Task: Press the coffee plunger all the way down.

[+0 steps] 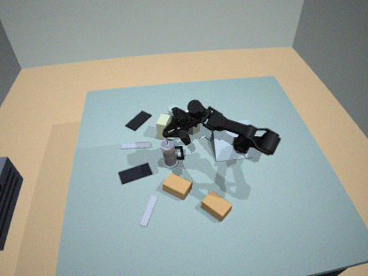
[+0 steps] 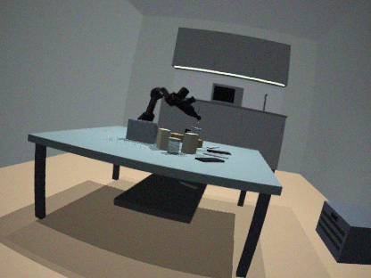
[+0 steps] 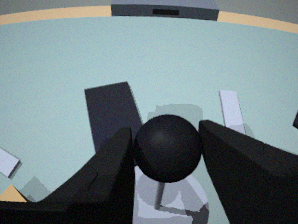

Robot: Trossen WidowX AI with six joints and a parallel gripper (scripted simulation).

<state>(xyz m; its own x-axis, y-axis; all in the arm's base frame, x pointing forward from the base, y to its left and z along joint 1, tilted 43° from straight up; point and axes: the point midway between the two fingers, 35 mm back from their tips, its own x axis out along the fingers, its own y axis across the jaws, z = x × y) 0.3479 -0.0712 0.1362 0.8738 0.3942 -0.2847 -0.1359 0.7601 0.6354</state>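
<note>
The coffee press lies 100 mm below my gripper tip and 30 mm behind it. From my gripper tip the other things lie so: pale cup: 320 mm to the right, 160 mm below, 60 mm behind.
</note>
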